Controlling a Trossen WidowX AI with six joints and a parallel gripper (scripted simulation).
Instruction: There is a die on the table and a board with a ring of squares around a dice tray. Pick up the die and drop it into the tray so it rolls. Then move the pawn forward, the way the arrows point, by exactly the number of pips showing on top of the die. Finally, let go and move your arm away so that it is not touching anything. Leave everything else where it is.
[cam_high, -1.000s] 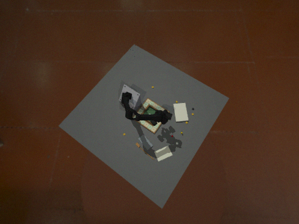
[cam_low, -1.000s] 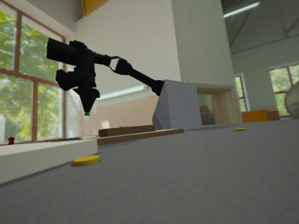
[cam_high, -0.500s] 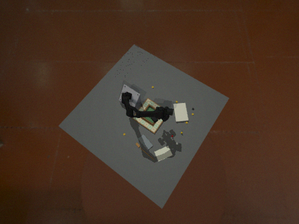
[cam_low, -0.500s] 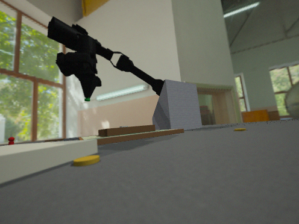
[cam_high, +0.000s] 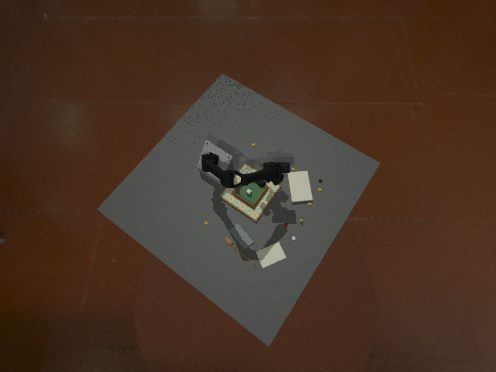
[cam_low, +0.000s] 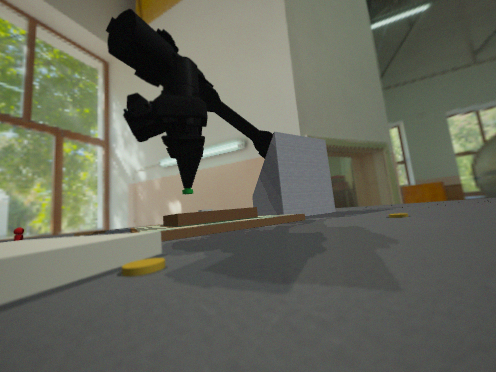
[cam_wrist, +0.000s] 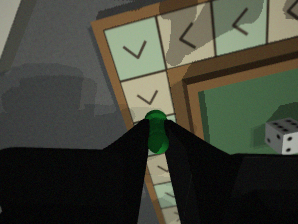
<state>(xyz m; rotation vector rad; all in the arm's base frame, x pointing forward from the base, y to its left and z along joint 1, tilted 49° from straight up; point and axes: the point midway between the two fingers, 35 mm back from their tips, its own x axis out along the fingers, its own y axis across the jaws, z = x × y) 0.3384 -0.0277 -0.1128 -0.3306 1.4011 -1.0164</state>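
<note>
The green dice tray lies 80 mm behind my gripper tip, 100 mm to the right of it and 60 mm below it. Round my gripper tip: white die (80 mm behind, 110 mm to the right, 40 mm below); white block (180 mm ahead, 70 mm to the left, 60 mm below); green pawn (10 mm above).
</note>
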